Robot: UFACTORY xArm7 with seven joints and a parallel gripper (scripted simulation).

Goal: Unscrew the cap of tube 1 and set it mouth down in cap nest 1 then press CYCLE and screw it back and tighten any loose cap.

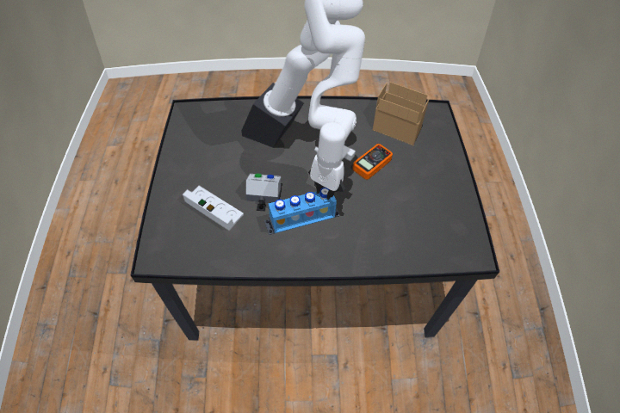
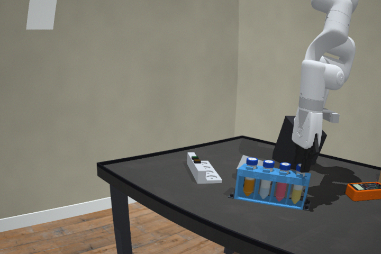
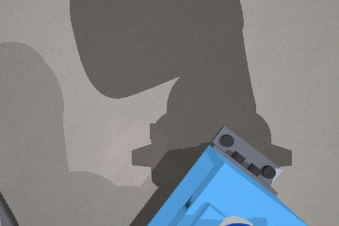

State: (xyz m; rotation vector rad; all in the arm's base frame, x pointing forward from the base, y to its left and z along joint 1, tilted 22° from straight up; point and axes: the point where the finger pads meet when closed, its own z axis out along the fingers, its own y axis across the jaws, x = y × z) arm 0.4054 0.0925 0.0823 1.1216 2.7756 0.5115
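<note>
Now: hand 1 cm above the cap 1. Round my hand: grey key housing 12 cm behind, 20 cm to the right, 8 cm below.
</note>
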